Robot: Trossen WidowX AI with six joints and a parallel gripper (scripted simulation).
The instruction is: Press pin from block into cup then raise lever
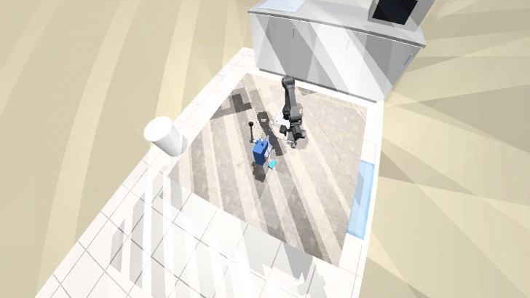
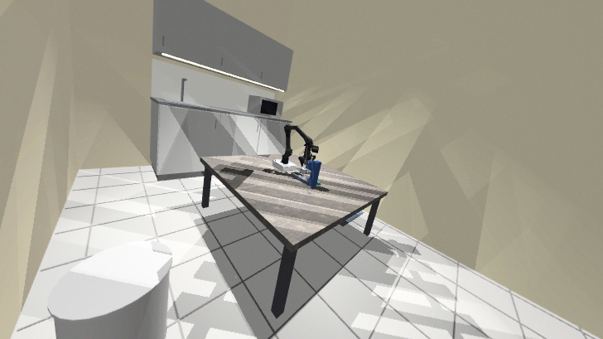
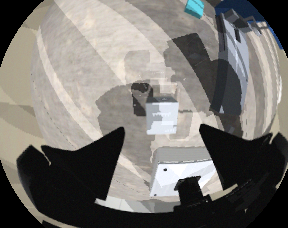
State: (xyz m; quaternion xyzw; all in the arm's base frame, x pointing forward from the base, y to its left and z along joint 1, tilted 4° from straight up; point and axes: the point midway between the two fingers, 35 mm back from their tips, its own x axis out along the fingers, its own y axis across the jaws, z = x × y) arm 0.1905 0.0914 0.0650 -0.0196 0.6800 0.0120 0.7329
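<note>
Now: the round pin 5 cm below my gripper tip, 1 cm to the right of it and 1 cm ahead of it. The rest, counted from my gripper tip: small cup (23 cm ahead, 8 cm to the right, 7 cm below); grey lever (23 cm to the right, 19 cm above, 16 cm ahead).
</note>
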